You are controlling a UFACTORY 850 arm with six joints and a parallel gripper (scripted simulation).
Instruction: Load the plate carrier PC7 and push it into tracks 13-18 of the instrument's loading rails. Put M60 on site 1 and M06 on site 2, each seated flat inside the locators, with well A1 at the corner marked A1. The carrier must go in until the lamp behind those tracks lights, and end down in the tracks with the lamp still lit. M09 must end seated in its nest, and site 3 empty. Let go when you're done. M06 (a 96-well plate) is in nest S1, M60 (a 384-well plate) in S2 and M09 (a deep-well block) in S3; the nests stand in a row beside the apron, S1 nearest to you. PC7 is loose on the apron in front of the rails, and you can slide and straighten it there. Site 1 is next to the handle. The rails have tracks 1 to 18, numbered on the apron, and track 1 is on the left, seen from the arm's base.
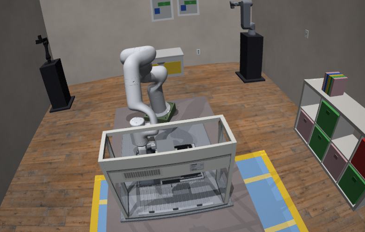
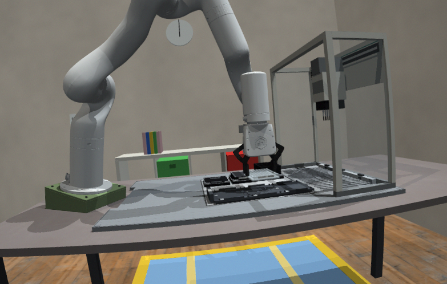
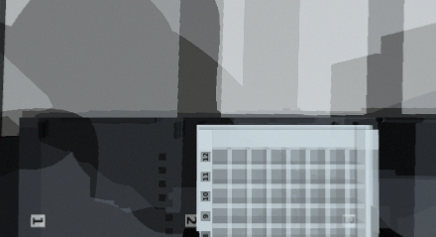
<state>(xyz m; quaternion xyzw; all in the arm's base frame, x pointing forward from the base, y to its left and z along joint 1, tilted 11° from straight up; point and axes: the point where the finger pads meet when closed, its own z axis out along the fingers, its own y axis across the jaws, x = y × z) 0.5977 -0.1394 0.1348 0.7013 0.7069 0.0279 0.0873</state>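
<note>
The carrier PC7 lies 60 mm below my hand and 10 mm behind it. The rest, counted from my hand: 96-well plate M06 (10 mm below); nest S2 (260 mm to the left, 70 mm below, 10 mm behind); nest S1 (260 mm to the left, 120 mm behind, 70 mm below).
</note>
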